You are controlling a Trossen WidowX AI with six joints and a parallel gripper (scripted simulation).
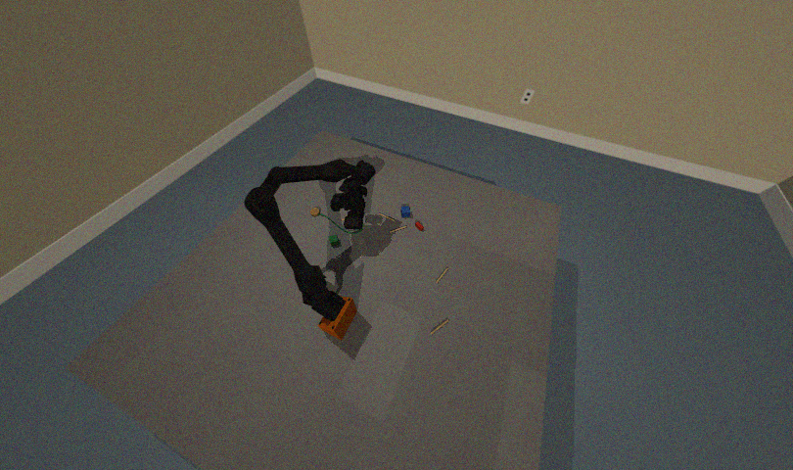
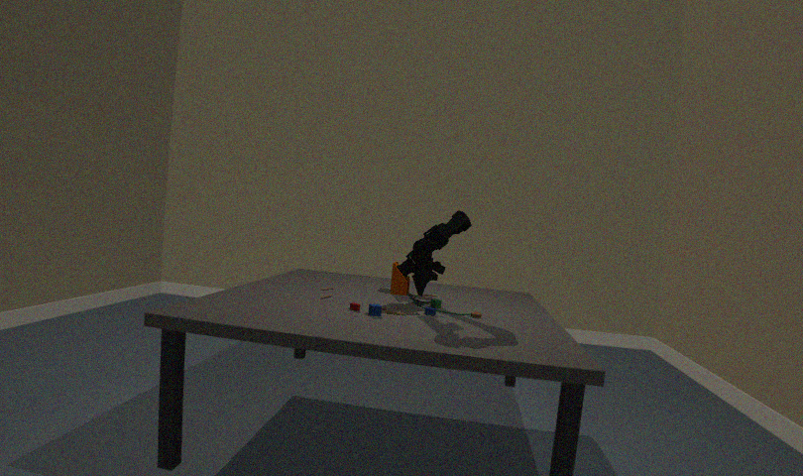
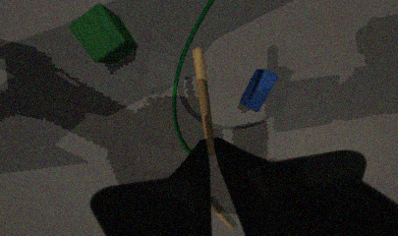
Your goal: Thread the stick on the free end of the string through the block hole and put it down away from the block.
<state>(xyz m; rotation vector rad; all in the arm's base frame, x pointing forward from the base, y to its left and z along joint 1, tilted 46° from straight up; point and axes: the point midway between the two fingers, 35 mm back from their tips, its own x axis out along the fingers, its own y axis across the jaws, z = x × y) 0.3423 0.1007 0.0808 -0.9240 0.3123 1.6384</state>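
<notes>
The green block lies 10 cm behind my gripper tip, 6 cm to the left of it and 4 cm below it. Round my gripper tip: round wooden button: 22 cm to the left, 5 cm below, 2 cm behind; thin wooden stick: 1 cm to the left, 1 cm behind; blue block: 16 cm ahead, 14 cm to the right, 4 cm below.
</notes>
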